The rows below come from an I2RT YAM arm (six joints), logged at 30 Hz.
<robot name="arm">
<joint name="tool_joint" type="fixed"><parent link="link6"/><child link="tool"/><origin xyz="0 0 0" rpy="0 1.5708 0"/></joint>
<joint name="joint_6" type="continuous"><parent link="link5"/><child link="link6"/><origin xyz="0.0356 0 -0.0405" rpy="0 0 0"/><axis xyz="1 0 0"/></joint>
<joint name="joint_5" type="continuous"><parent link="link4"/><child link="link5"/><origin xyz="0.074 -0.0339 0.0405" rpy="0 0 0"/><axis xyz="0 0 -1"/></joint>
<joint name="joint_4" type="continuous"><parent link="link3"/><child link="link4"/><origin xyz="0.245 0.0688 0.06" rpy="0 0 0"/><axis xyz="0 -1 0"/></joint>
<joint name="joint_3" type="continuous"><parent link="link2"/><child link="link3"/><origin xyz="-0.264 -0.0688 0" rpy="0 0 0"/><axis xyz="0 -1 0"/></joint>
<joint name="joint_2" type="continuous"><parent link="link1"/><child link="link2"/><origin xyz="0.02 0.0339 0.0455" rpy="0 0 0"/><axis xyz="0 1 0"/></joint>
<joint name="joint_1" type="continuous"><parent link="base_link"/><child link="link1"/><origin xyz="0 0 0.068" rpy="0 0 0"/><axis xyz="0 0 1"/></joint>
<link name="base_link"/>
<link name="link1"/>
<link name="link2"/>
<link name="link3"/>
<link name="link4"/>
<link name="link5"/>
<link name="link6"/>
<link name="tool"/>
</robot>
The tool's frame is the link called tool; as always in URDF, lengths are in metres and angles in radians. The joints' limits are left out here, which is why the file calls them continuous.
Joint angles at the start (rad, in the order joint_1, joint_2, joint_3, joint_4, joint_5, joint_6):
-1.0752 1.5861 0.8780 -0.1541 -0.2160 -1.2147
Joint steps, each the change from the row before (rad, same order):
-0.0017 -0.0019 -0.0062 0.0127 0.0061 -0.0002
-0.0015 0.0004 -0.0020 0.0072 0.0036 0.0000
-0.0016 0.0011 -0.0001 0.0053 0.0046 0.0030
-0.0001 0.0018 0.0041 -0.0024 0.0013 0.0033
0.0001 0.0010 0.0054 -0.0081 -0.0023 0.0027
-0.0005 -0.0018 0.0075 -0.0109 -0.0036 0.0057
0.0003 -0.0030 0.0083 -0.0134 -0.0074 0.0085
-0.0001 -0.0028 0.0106 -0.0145 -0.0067 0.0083
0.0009 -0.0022 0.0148 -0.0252 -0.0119 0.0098
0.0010 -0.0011 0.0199 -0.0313 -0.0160 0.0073
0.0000 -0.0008 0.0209 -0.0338 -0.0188 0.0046
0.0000 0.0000 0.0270 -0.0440 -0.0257 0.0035
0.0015 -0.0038 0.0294 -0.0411 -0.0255 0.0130
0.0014 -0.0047 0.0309 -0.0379 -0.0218 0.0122
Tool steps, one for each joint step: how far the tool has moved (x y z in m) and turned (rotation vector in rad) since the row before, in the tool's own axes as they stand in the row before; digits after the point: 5 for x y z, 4 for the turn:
0.00088 0.00016 -0.00003 0.0105 0.0038 -0.0007
0.00060 -0.00027 0.00019 0.0062 0.0026 0.0001
0.00055 -0.00062 0.00020 0.0060 0.0038 0.0033
-0.00022 -0.00086 0.00010 0.0004 0.0013 0.0034
-0.00044 -0.00071 -0.00022 -0.0042 -0.0009 0.0034
-0.00079 -0.00147 -0.00121 -0.0026 -0.0025 0.0064
-0.00130 -0.00144 -0.00158 -0.0047 -0.0063 0.0087
-0.00145 -0.00204 -0.00181 -0.0035 -0.0058 0.0086
-0.00207 -0.00194 -0.00206 -0.0123 -0.0084 0.0110
-0.00267 -0.00258 -0.00239 -0.0159 -0.0114 0.0090
-0.00255 -0.00257 -0.00262 -0.0182 -0.0126 0.0077
-0.00328 -0.00301 -0.00330 -0.0252 -0.0170 0.0082
-0.00479 -0.00380 -0.00480 -0.0180 -0.0209 0.0143
-0.00532 -0.00430 -0.00550 -0.0118 -0.0195 0.0119

